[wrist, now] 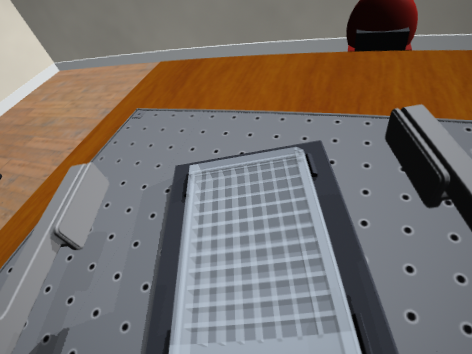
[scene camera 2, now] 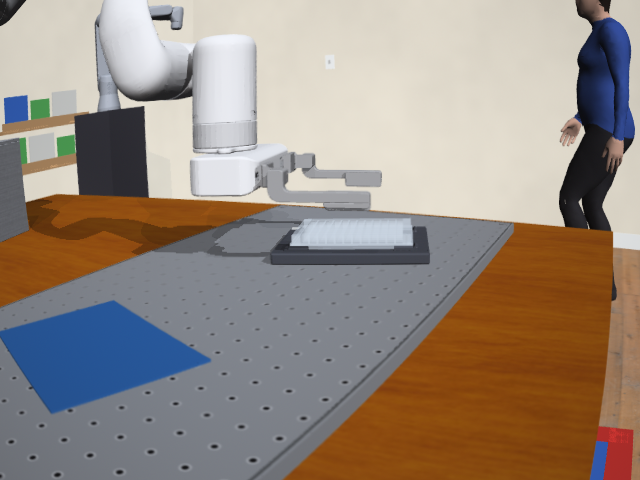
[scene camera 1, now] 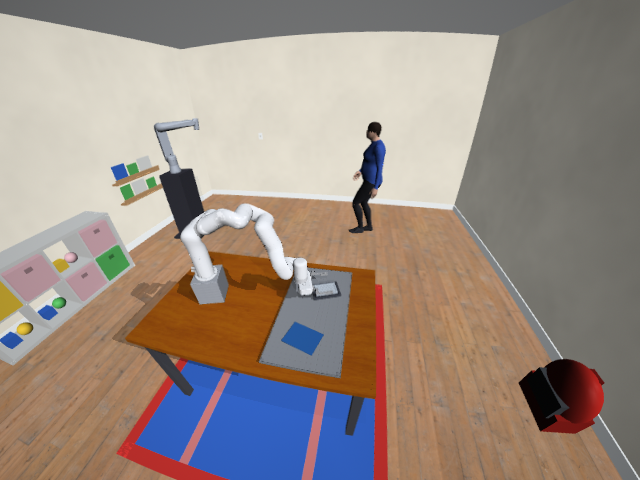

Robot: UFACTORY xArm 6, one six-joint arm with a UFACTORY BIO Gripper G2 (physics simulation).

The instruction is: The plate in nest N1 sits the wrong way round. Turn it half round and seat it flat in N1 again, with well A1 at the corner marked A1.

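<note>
The clear, gridded plate (scene camera 1: 326,288) (scene camera 2: 356,233) (wrist: 255,240) sits in the dark nest (scene camera 1: 326,297) (scene camera 2: 351,257) (wrist: 345,240) and looks level in scene camera 2. The nest's near end is cut off at the bottom of the wrist view. The A1 corner mark does not show there, and I cannot make out well A1. My gripper (scene camera 2: 360,189) (wrist: 250,182) is wide open and empty. Its fingers reach out horizontally above the height of the plate, and in the wrist view one stands on each side of it, apart from it.
The nest stands on a grey perforated board (scene camera 1: 310,312) (scene camera 2: 289,397) (wrist: 390,250) on the wooden table (scene camera 1: 222,325) (scene camera 2: 465,361) (wrist: 280,80). A flat blue square (scene camera 1: 302,338) (scene camera 2: 103,356) lies toward the board's other end. A person (scene camera 1: 373,165) (scene camera 2: 602,82) stands beyond the table.
</note>
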